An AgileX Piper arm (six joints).
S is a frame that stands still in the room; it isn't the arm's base.
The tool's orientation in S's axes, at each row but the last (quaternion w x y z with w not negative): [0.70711, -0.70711, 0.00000, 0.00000]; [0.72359, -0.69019, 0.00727, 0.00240]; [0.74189, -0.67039, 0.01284, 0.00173]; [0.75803, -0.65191, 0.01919, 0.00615]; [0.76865, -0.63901, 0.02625, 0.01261]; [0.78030, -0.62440, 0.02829, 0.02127]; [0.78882, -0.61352, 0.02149, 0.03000]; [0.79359, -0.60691, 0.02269, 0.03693]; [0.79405, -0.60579, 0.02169, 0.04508]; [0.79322, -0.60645, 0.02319, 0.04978]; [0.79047, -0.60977, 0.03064, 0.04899]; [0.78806, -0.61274, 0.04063, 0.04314]
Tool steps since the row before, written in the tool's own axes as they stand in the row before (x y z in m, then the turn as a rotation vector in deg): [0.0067, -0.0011, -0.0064, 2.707, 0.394, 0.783]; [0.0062, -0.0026, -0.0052, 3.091, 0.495, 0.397]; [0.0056, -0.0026, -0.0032, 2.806, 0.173, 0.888]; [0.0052, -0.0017, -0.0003, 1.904, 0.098, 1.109]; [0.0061, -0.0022, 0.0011, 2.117, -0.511, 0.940]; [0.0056, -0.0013, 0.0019, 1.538, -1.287, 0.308]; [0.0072, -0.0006, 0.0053, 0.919, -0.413, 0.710]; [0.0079, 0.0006, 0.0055, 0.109, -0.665, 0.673]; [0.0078, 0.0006, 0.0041, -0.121, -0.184, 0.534]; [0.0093, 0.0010, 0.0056, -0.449, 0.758, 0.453]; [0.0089, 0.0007, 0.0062, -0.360, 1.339, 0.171]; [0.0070, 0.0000, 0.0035, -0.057, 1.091, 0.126]
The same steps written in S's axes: [0.0067, -0.0064, 0.0011, 2.707, 0.783, -0.394]; [0.0062, -0.0054, 0.0023, 3.087, 0.400, -0.518]; [0.0056, -0.0035, 0.0021, 2.816, 0.860, -0.143]; [0.0052, -0.0006, 0.0014, 1.922, 1.081, -0.002]; [0.0062, 0.0006, 0.0020, 2.163, 0.801, 0.553]; [0.0057, 0.0016, 0.0013, 1.628, 0.015, 1.211]; [0.0072, 0.0051, 0.0014, 0.945, 0.606, 0.509]; [0.0078, 0.0057, 0.0002, 0.160, 0.480, 0.807]; [0.0076, 0.0045, -0.0002, -0.113, 0.461, 0.329]; [0.0090, 0.0061, -0.0004, -0.538, 0.611, -0.565]; [0.0087, 0.0065, -0.0001, -0.513, 0.488, -1.204]; [0.0070, 0.0035, 0.0000, -0.184, 0.389, -1.012]
